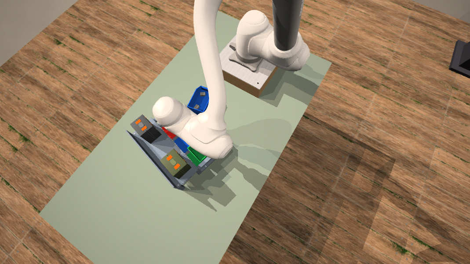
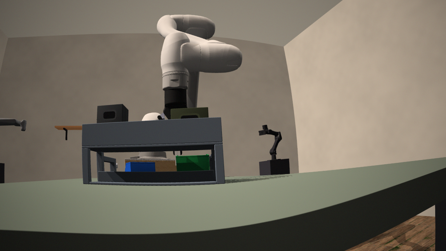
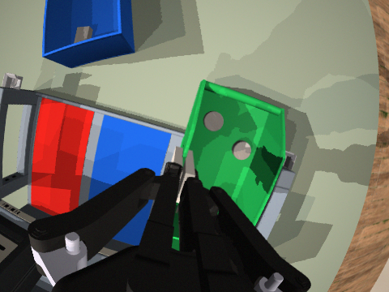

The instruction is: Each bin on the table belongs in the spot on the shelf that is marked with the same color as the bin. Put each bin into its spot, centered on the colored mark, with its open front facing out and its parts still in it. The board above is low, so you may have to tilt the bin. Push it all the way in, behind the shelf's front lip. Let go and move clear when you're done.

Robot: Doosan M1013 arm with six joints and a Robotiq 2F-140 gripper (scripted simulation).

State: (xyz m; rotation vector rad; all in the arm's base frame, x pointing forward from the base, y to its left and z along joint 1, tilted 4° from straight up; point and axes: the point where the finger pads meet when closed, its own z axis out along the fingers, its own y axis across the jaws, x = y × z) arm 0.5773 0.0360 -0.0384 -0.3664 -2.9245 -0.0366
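Right now the green bin is 50 mm to the left of my hand and 40 mm below it. Also, from my hand: black box: 110 mm ahead, 220 mm to the right, 70 mm above; then olive box: 170 mm ahead, 60 mm above; then blue bin: 210 mm behind, 130 mm to the right, 50 mm below.
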